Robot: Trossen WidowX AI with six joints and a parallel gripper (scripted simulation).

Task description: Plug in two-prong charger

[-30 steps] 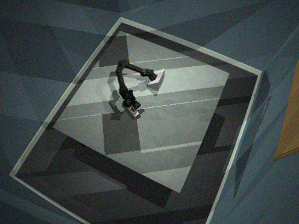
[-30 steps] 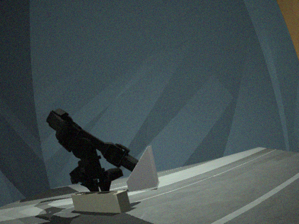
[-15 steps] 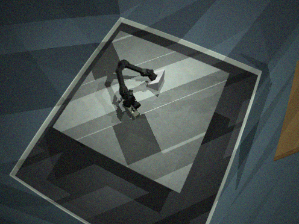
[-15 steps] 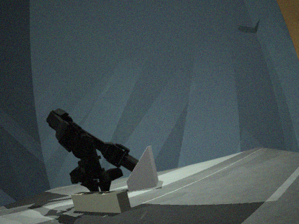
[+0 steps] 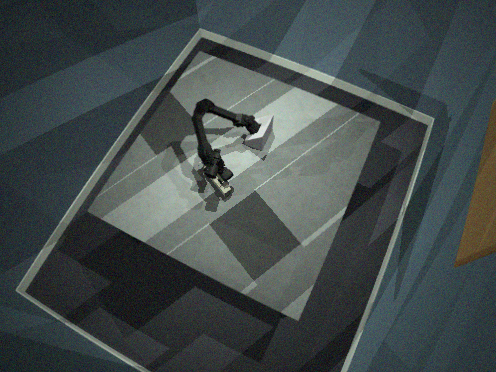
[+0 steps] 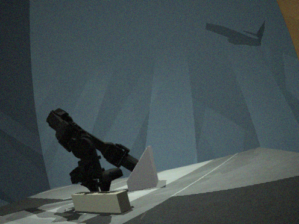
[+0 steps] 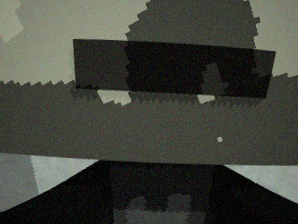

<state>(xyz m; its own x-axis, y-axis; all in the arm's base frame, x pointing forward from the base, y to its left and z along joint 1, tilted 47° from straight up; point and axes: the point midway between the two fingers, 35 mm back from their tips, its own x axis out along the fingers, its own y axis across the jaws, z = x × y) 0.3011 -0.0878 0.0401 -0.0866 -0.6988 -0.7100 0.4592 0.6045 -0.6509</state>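
Right now the black two-prong charger is 20 mm ahead of my gripper tip, 10 mm to the right of it and 10 mm above it.
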